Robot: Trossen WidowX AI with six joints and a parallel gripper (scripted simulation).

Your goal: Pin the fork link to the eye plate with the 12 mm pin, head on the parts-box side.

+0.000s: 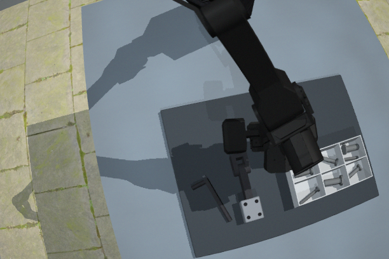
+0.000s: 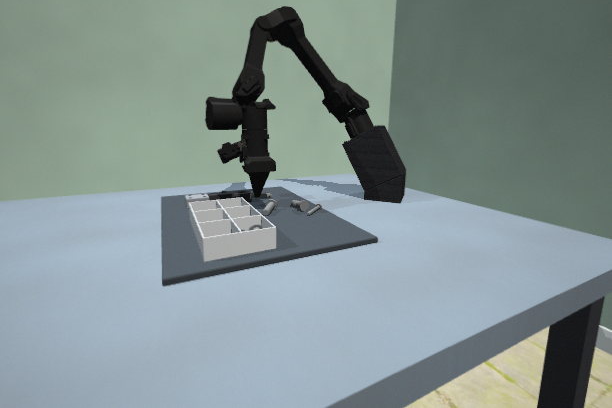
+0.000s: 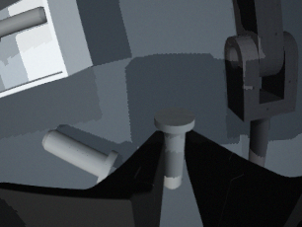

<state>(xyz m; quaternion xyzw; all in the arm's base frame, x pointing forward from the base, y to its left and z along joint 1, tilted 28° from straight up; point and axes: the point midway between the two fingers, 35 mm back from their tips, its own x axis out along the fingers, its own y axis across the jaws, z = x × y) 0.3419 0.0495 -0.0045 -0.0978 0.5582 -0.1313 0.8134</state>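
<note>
Right now my hand is 50 mm short of the eye plate bar, 50 mm to the left of it and 50 mm above it. Round my hand: dark L-shaped bar (70 mm ahead, 130 mm to the right, 50 mm below); headed pin (10 mm behind, 30 mm below); base block (130 mm ahead, 50 mm to the right, 40 mm below).
</note>
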